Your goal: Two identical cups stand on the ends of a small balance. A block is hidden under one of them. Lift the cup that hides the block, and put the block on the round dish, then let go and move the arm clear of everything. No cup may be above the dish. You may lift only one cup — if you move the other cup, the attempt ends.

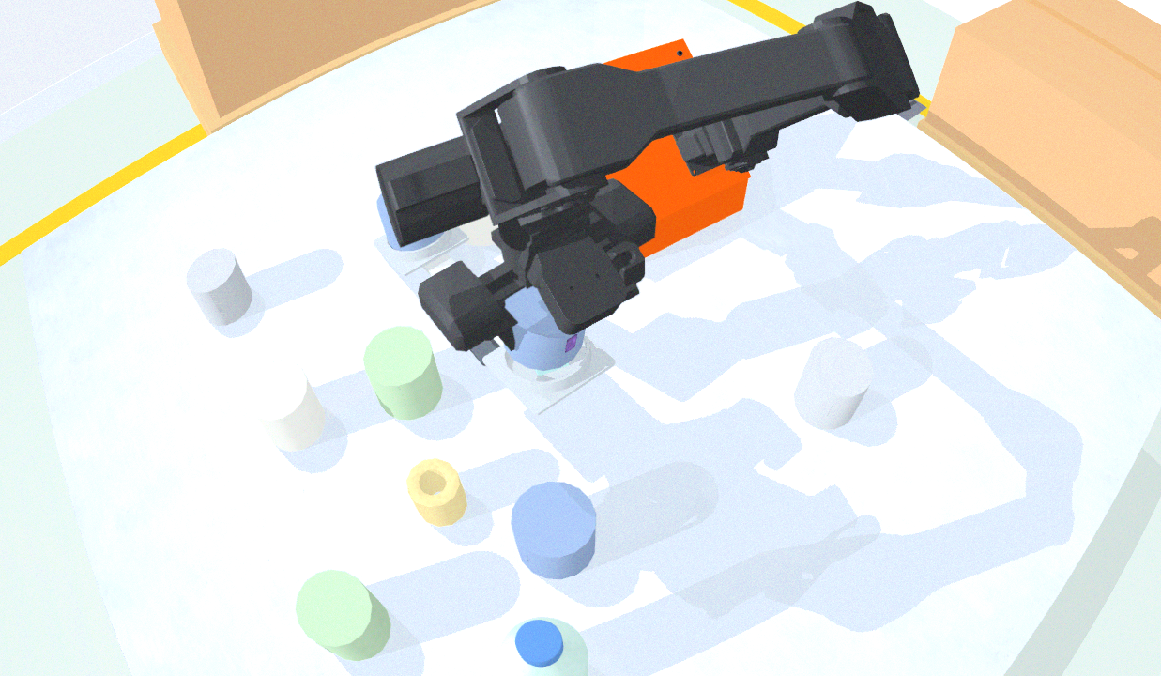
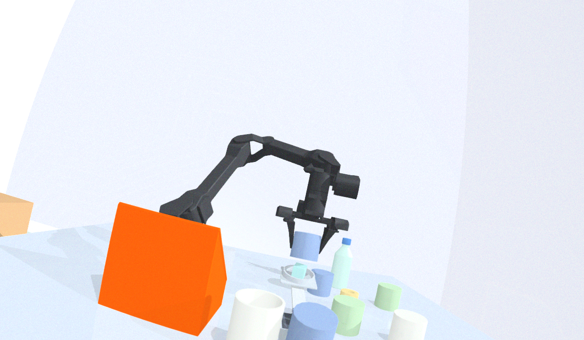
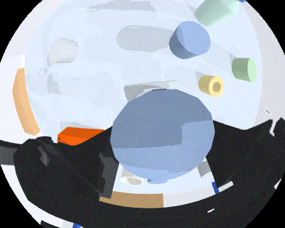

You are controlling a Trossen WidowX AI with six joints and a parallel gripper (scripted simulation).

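My gripper tip is now 5 cm above the pale teal block and 1 cm to the left of it. The rest, counted from my gripper tip: yellow ring (14 cm ahead, 11 cm below, 3 cm to the left); balance (13 cm to the right, 10 cm below, 1 cm ahead); bottle (23 cm to the left, 15 cm ahead, 3 cm below).
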